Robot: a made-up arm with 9 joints. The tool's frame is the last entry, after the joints. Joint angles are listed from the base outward.
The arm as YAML. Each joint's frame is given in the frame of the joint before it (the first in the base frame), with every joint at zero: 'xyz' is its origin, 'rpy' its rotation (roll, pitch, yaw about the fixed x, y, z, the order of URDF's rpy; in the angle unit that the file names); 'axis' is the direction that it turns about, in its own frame. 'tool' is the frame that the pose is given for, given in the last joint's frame.
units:
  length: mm
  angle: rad
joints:
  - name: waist
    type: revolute
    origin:
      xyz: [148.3, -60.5, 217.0]
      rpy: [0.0, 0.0, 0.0]
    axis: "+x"
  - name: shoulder
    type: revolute
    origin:
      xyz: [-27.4, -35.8, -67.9]
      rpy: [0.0, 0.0, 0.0]
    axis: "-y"
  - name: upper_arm
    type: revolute
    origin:
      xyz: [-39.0, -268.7, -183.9]
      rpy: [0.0, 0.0, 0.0]
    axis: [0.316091, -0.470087, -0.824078]
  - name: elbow
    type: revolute
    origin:
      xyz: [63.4, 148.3, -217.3]
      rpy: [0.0, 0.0, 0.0]
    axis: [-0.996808, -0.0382, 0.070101]
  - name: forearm
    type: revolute
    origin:
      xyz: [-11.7, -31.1, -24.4]
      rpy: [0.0, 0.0, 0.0]
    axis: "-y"
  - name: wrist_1
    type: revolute
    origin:
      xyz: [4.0, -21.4, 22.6]
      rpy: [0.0, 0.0, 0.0]
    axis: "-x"
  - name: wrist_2
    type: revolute
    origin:
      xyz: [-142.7, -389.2, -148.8]
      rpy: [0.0, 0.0, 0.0]
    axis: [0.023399, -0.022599, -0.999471]
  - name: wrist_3
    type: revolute
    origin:
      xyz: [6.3, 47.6, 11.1]
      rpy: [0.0, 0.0, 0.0]
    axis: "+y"
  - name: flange
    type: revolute
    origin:
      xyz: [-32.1, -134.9, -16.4]
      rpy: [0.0, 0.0, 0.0]
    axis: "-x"
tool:
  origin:
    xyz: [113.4, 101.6, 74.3]
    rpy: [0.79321, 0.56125, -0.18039]
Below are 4 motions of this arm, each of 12 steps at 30 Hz.
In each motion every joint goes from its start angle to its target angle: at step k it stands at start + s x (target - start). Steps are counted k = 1, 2, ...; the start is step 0. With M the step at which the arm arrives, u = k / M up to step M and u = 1 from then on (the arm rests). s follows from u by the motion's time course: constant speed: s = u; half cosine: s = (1 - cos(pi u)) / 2; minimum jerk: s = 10 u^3 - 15 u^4 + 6 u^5.
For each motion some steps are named. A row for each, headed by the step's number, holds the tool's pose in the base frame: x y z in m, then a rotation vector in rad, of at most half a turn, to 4 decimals.
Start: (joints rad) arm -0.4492 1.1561 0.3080 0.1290 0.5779 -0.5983 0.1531 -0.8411 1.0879
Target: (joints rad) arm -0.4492 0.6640 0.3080 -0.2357 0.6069 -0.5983 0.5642 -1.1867 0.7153
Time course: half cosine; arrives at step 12
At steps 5, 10, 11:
5: 0.7678 -0.6180 0.1467 1.2642 -1.9472 -0.1096
10: 0.7029 -0.6638 -0.0785 1.4911 -1.8329 -0.4228
11: 0.6934 -0.6662 -0.0982 1.5035 -1.8282 -0.4559

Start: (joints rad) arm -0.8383 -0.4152 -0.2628 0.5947 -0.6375 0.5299 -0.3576 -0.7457 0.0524
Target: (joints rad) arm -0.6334 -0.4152 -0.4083 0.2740 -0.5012 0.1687 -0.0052 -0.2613 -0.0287
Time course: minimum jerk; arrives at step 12
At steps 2, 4, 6, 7, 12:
2: 0.1528 -0.3990 0.3899 -1.0068 1.1634 -0.2439
4: 0.1424 -0.4493 0.3910 -0.9334 1.1214 -0.2989
6: 0.1222 -0.5363 0.3773 -0.7931 1.0741 -0.4130
7: 0.1095 -0.5826 0.3620 -0.7107 1.0617 -0.4829
12: 0.0740 -0.6839 0.3072 -0.5078 1.0679 -0.6596

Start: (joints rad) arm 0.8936 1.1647 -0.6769 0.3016 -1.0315 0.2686 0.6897 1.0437 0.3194
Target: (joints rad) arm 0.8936 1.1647 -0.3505 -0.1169 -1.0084 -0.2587 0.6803 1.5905 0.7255
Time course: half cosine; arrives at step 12
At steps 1, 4, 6, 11, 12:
1: 0.3504 -0.3973 -0.2954 0.6041 1.3111 -1.4626
4: 0.3631 -0.3409 -0.4010 0.6809 1.6282 -1.2121
6: 0.3792 -0.2514 -0.4843 0.7276 1.9145 -0.8542
11: 0.4078 -0.0456 -0.5418 0.7104 2.2211 0.0323
12: 0.4086 -0.0385 -0.5414 0.7073 2.2248 0.0666

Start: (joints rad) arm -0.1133 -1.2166 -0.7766 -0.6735 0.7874 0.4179 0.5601 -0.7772 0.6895
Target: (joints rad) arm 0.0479 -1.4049 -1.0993 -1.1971 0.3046 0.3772 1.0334 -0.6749 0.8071
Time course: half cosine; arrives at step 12
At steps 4, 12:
4: -0.4914 -0.7546 0.1168 -0.2848 0.6728 -0.9852
12: -0.5954 -0.7868 0.2048 -0.8204 1.5123 -0.8728

